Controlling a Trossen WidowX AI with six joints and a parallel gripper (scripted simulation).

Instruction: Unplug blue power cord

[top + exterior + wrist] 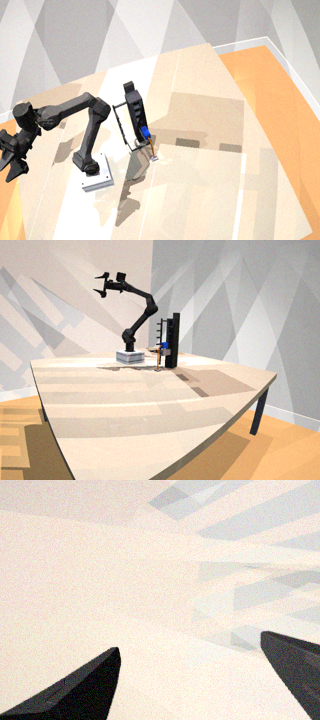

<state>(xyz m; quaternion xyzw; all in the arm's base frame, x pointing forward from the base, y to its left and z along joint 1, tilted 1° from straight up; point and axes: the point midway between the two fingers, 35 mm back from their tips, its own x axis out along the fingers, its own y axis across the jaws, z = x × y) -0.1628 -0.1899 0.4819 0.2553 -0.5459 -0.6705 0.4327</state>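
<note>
Right now the blue plug is 450 mm ahead of my gripper tip, 310 mm to the left of it and 400 mm below it.
</note>
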